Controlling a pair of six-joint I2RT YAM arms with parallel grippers.
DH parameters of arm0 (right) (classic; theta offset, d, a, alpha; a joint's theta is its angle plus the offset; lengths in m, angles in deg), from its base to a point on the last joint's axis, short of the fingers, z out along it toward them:
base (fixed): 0 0 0 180
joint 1: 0 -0.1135 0.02 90
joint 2: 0 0 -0.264 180
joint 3: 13.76 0 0.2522 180
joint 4: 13.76 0 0.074 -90
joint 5: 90 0 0 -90
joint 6: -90 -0.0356 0 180
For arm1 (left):
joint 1: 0 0.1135 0.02 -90
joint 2: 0 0 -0.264 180
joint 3: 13.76 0 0.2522 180
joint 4: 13.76 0 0.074 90
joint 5: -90 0 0 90
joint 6: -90 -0.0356 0 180
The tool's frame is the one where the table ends.
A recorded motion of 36 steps. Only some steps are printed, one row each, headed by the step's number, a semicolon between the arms.
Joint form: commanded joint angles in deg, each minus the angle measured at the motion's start. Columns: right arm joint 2, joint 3, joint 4, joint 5, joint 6, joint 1; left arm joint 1, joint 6, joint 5, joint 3, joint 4, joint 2.
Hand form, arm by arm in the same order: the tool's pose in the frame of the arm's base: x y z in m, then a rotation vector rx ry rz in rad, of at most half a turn. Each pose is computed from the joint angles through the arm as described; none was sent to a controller.
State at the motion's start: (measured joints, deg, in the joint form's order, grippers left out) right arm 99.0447 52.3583 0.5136 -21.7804 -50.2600 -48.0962; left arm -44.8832 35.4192 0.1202 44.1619 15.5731 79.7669
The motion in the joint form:
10: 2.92 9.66 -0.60 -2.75 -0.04 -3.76; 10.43 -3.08 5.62 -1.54 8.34 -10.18
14: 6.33 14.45 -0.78 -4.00 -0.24 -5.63; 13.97 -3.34 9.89 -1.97 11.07 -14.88
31: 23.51 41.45 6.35 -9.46 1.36 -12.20; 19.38 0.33 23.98 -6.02 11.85 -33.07
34: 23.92 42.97 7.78 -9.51 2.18 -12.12; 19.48 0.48 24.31 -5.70 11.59 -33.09
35: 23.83 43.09 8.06 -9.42 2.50 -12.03; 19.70 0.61 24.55 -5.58 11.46 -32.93
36: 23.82 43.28 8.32 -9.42 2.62 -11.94; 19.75 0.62 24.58 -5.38 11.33 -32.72
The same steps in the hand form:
10: 0.2248 0.3101 0.1923 -0.2998 2.5969 1.3017; 0.2020 -0.1343 0.2184 0.0016 2.4921 -0.3830
14: 0.2255 0.3334 0.1965 -0.3599 2.5803 1.3540; 0.1989 -0.1119 0.2306 -0.1037 2.4329 -0.2894
31: 0.2271 0.4353 0.2100 -0.6282 2.5435 1.5061; 0.1654 -0.0628 0.2659 -0.4208 2.0994 -0.1618
34: 0.2289 0.4371 0.2132 -0.6428 2.5400 1.4982; 0.1659 -0.0625 0.2683 -0.4293 2.0866 -0.1631
35: 0.2295 0.4366 0.2142 -0.6458 2.5372 1.4936; 0.1667 -0.0620 0.2688 -0.4379 2.0820 -0.1590
36: 0.2302 0.4363 0.2150 -0.6459 2.5368 1.4918; 0.1675 -0.0622 0.2696 -0.4395 2.0797 -0.1593

